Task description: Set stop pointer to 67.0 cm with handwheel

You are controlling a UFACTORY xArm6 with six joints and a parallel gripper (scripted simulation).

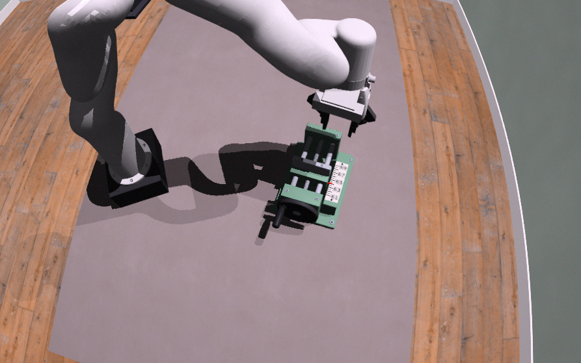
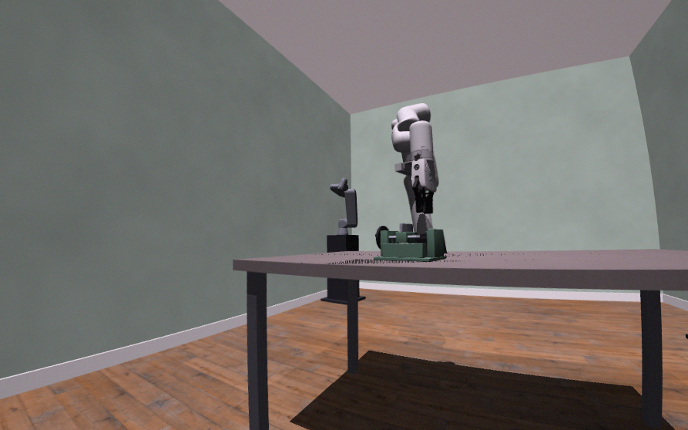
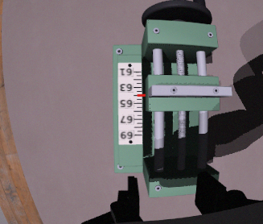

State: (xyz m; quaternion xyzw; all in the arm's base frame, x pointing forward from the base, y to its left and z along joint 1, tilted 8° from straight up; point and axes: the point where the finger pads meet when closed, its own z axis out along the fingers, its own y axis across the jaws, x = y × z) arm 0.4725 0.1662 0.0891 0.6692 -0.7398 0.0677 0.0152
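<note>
My gripper is now 80 mm past the black handwheel, 190 mm to the left of it and 90 mm above it. Also, from my hand: stop block (30 mm behind, 80 mm to the right, 80 mm below).
</note>
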